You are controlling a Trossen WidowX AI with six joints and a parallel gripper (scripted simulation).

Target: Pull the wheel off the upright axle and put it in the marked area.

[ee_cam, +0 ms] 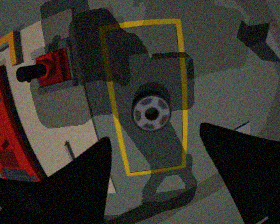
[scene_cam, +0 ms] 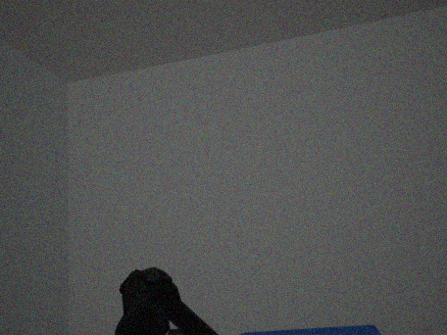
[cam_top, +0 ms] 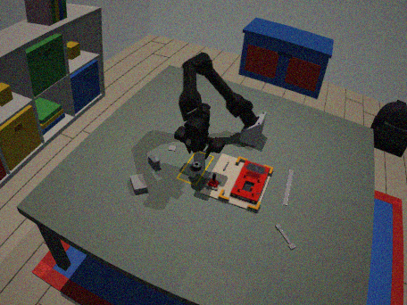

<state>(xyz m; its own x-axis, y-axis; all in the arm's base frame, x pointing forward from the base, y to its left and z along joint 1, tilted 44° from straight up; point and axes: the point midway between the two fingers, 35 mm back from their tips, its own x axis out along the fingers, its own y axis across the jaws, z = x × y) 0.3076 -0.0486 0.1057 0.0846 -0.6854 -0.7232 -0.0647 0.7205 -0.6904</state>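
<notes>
My gripper tip is now 6 cm above the black wheel.
</notes>
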